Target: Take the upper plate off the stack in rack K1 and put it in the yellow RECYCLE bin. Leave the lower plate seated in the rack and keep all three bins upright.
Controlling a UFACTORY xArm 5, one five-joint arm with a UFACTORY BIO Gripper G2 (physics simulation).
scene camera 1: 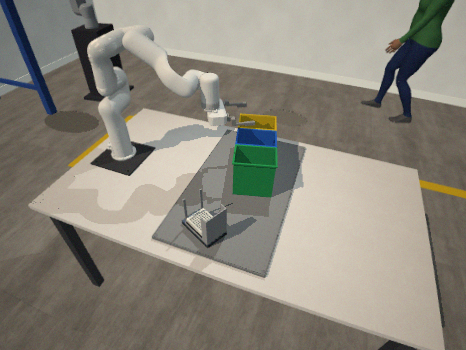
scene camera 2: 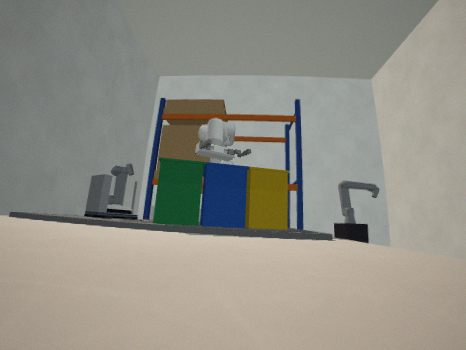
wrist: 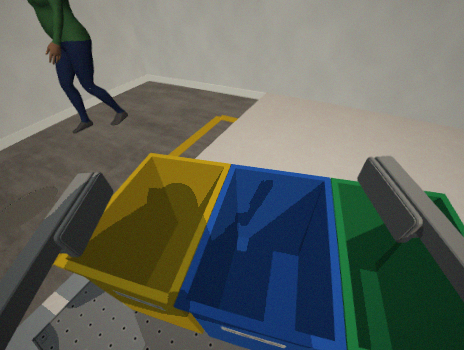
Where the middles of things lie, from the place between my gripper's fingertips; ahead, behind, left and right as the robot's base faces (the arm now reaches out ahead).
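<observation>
I see the blue bin (scene camera 2: 224, 187) 40 mm ahead of my hand, 20 mm to the right of it and 190 mm below it. The yellow bin (scene camera 2: 267, 189) is 110 mm to the left of my hand, 20 mm ahead of it and 190 mm below it, while the green bin (scene camera 2: 178, 196) is 150 mm to the right of my hand, 190 mm below it and 60 mm ahead of it.
</observation>
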